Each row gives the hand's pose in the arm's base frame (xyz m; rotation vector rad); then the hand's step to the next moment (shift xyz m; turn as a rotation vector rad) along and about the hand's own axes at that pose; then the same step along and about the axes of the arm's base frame.
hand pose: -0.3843 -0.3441 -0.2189 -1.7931 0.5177 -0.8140
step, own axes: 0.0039 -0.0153 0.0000 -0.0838 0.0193 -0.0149
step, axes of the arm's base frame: 0.0021 0.0028 0.0154 -0.0669 0.0407 -0.0385
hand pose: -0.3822 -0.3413 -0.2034 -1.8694 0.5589 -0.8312
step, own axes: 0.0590 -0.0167 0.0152 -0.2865 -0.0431 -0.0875
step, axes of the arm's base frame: 0.0507 -0.0246 0.0286 -0.2540 0.1630 -0.0219
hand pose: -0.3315 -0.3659 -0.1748 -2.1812 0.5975 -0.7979
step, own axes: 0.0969 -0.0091 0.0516 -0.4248 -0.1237 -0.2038
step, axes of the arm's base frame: 0.1052 -0.0299 0.0134 -0.4180 0.2444 0.0533
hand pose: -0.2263 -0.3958 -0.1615 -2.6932 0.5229 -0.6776
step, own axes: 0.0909 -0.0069 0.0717 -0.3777 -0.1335 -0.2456
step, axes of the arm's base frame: 0.1126 -0.0169 -0.0222 -0.3977 0.2246 0.1103
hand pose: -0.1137 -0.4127 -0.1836 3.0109 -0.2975 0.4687
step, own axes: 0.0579 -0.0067 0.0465 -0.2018 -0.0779 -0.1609
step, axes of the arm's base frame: 0.0691 -0.0088 -0.0266 -0.2199 0.1296 0.0868
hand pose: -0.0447 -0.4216 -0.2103 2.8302 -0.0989 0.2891
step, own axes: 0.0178 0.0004 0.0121 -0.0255 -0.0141 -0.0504
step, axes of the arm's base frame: 0.0196 -0.0046 -0.0075 -0.0330 0.0293 0.0379
